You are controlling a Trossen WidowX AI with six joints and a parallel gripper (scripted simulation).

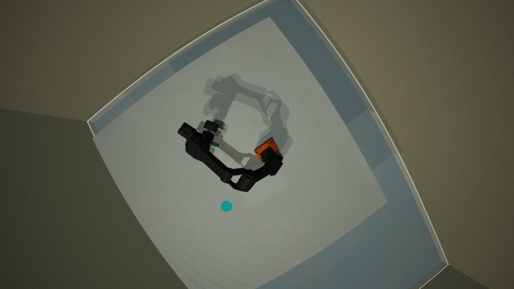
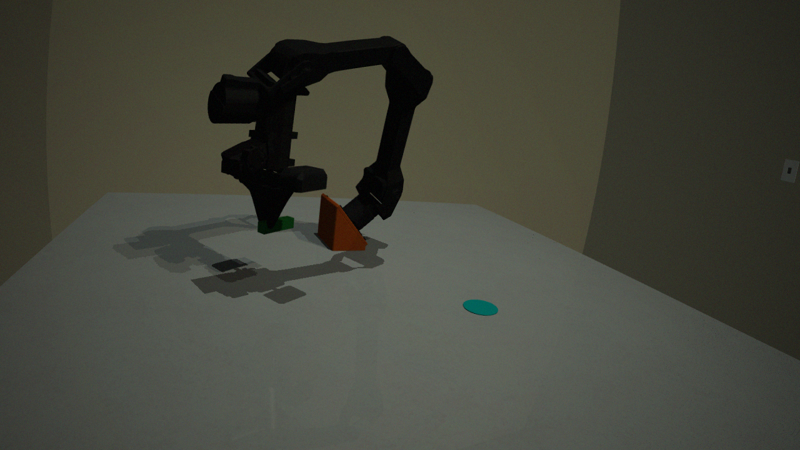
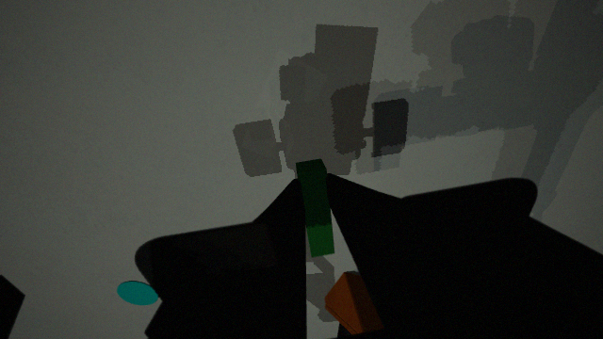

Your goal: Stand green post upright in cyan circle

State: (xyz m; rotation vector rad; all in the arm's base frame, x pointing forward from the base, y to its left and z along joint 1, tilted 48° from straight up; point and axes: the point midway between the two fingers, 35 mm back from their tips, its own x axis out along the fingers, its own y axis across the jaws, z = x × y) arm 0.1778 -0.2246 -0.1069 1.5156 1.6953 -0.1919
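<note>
Now: gripper tip 31 cm to the right of the cyan circle, 16 cm short of it and 10 cm above it. Also, from my gripper tip: green post 2 cm to the left, 1 cm behind.
</note>
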